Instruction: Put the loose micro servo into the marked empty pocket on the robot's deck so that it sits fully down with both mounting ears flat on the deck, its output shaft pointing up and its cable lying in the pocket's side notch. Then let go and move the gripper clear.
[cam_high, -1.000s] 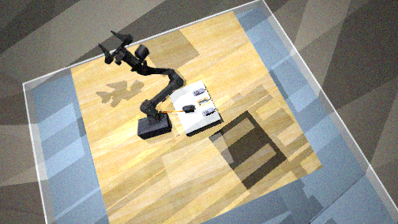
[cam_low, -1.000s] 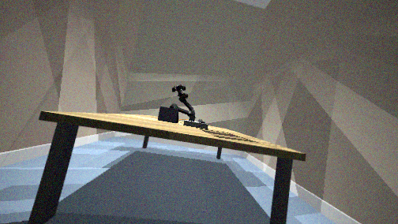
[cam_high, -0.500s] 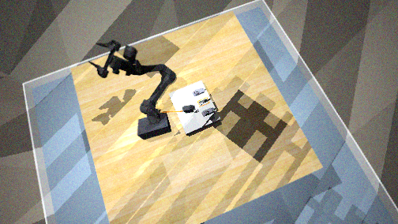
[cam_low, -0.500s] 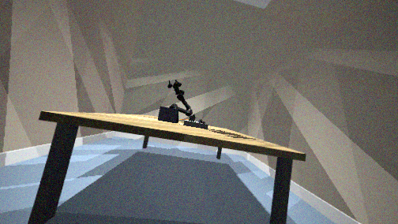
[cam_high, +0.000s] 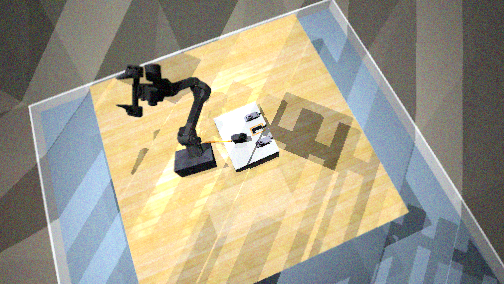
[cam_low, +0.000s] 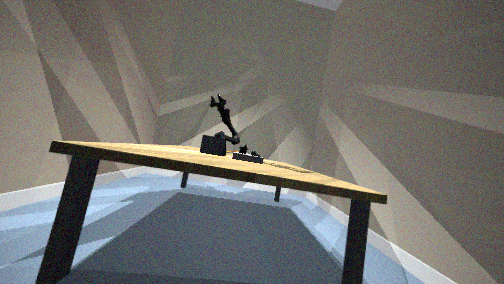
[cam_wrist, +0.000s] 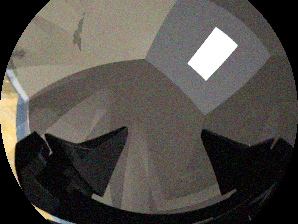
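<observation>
Now: gripper tip 53 cm above the white deck, 38 cm short of it and 7 cm to the left of it.
</observation>
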